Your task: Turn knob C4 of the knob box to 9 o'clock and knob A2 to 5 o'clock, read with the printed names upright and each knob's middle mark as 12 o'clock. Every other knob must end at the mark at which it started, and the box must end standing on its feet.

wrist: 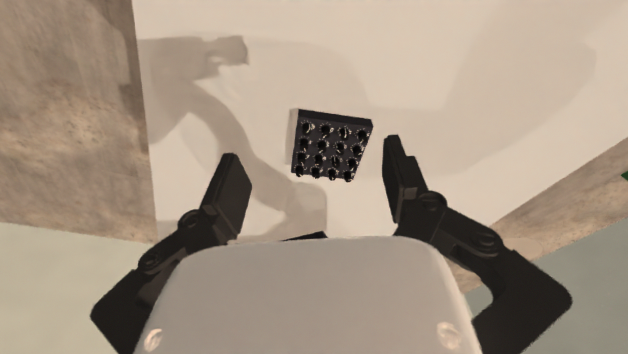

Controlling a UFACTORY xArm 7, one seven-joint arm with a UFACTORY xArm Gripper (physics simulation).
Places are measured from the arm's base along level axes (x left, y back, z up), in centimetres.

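Pixels of known places: gripper, fingertip midpoint: (311, 162).
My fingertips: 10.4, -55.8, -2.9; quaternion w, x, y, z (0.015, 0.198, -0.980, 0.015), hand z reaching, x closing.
Note:
Behind a point stands the place of what it marks, as x, y, z.
The knob box (327, 118) {6.1, -48.2, -21.9} is a dark, flat box with a pale left side, near the middle of the wrist view. It carries a grid of black knobs in four rows of four, with pale tick marks around them. The printed names and the knobs' pointer directions are too small to read, so I cannot tell which knobs are C4 and A2. The box's feet are hidden. My gripper (311, 162) {10.4, -55.8, -2.9} is open and empty. Its fingers stand wide apart at left and right, well above the box and not touching it; the box shows between and slightly beyond the fingertips.
The box rests on a pale table top (425, 65) {-4.1, -57.4, -23.6}. Shadows of the arm fall on it left of the box and below it. Brown, stone-like floor (65, 125) shows past the table's left edge and at the lower right. A small green thing (625, 175) shows at the right border.

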